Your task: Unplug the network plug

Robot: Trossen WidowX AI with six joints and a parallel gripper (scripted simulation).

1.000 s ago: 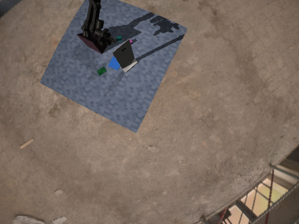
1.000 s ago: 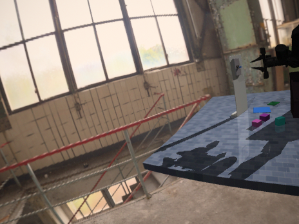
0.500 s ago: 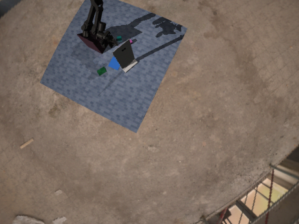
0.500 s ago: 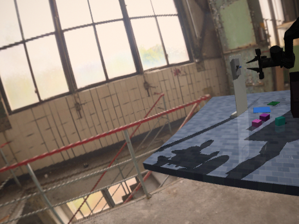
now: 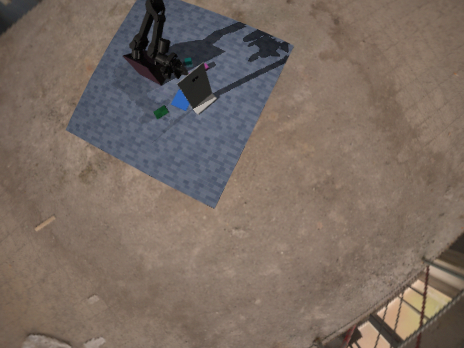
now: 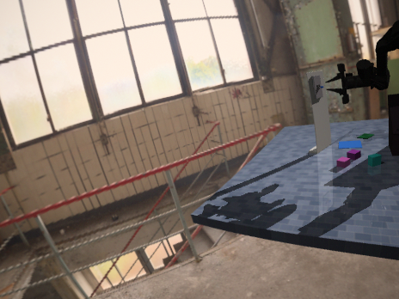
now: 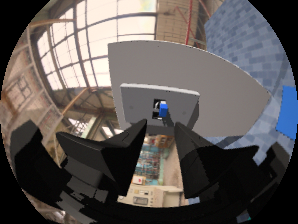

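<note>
My gripper tip is now 30 mm short of the network plug and 10 mm to the left of it. From my gripper tip the other things lie so: upright grey panel (60 mm ahead, 10 mm to the right, 140 mm below); then purple cube (120 mm behind, 110 mm to the left, 320 mm below); then blue marked square (80 mm behind, 80 mm to the right, 330 mm below).
</note>
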